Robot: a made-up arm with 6 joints.
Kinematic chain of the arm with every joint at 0, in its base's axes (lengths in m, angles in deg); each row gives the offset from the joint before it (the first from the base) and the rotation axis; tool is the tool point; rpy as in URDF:
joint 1: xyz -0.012 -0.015 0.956 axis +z
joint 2: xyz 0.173 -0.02 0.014 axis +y
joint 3: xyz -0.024 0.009 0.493 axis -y
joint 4: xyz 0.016 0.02 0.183 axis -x
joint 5: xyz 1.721 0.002 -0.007 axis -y
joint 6: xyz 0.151 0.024 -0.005 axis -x
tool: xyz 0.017 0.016 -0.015 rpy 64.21 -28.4 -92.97
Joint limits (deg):
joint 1: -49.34..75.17
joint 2: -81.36..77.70
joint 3: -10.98..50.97
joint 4: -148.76..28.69
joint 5: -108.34..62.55
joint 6: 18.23..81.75
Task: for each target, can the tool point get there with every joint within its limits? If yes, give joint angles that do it. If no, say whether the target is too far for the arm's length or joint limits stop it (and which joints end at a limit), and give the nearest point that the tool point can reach.
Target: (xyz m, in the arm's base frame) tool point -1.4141 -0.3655 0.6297
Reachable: no: joint limits stop it (at a limit: joint 2, joint 3, joint 4, joint 5) | nearest point -1.6477 -0.4239 2.0211 | short by 1.412 m
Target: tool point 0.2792 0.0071 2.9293
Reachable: yes | joints -0.26 -63.40 7.21 3.89 -39.61 53.01
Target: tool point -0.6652 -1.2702 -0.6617
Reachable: no: joint limits stop it (at a limit: joint 1, joint 2, joint 3, joint 5, joint 6) | nearest point 0.4427 -0.7323 -0.7336 | short by 1.234 m
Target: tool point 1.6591 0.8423 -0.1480
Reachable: yes | joints 25.46 58.65 7.22 -34.79 -9.65 74.91
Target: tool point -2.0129 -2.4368 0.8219
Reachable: no: too far | nearest point -1.1273 -1.3649 2.0678 | short by 1.867 m
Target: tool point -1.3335 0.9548 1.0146
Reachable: no: joint limits stop it (at a limit: joint 2, joint 3, joint 4, joint 5, joint 6) | nearest point -1.3724 0.9833 2.0209 | short by 1.007 m
